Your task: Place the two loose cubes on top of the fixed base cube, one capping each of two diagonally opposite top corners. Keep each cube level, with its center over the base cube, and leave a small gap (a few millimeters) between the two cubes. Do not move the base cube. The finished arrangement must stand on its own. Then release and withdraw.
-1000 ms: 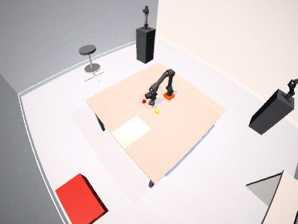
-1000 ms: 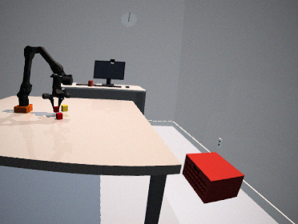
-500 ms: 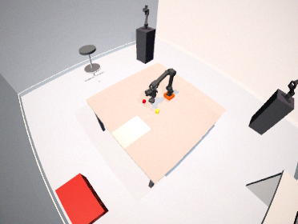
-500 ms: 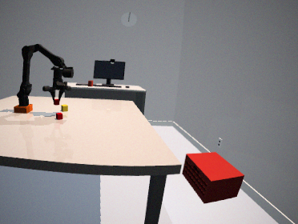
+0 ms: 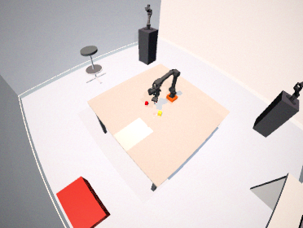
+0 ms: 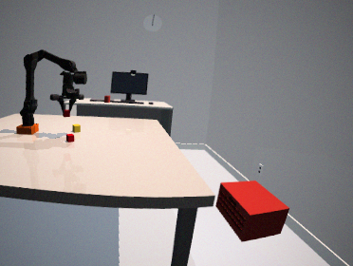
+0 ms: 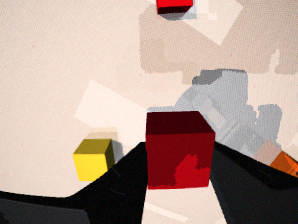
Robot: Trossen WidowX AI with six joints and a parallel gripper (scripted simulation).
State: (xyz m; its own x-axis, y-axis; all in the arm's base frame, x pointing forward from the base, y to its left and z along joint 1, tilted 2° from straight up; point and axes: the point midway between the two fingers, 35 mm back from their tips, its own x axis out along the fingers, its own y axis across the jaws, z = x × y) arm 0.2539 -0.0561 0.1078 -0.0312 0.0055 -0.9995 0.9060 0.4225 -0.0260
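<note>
Right now the yellow cube is 110 mm to the left of my gripper tip, 100 mm below it and 50 mm ahead of it.
</note>
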